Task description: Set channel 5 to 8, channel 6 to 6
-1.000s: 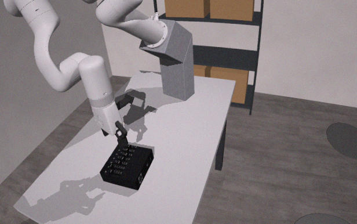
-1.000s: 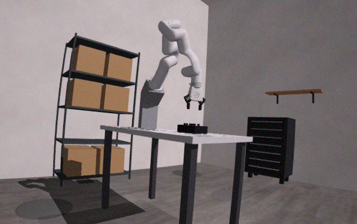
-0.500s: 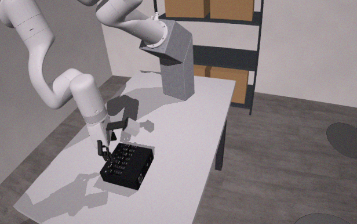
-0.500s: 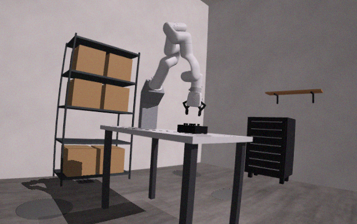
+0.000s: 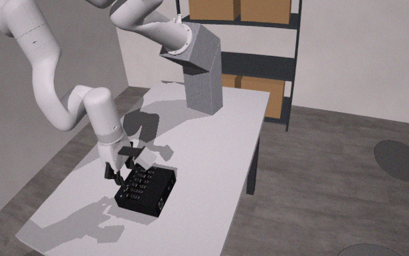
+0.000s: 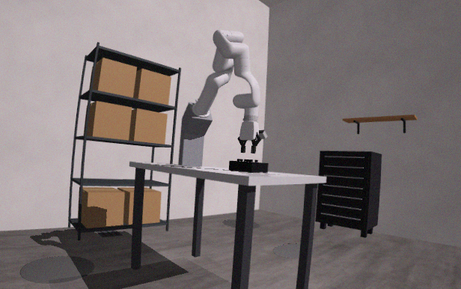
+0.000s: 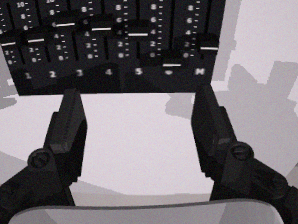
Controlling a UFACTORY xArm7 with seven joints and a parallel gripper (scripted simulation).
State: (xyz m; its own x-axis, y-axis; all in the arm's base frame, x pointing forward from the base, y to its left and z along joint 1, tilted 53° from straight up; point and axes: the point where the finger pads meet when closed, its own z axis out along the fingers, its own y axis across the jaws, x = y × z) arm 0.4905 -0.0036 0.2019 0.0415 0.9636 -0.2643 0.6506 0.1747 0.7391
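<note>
Right now the channel 5 fader cap is 30 mm to the left of my hand and 50 mm below it. From my hand the other things lie so: channel 6 fader cap: 20 mm ahead, 50 mm below; then master fader cap: 50 mm ahead, 10 mm to the left, 50 mm below.
</note>
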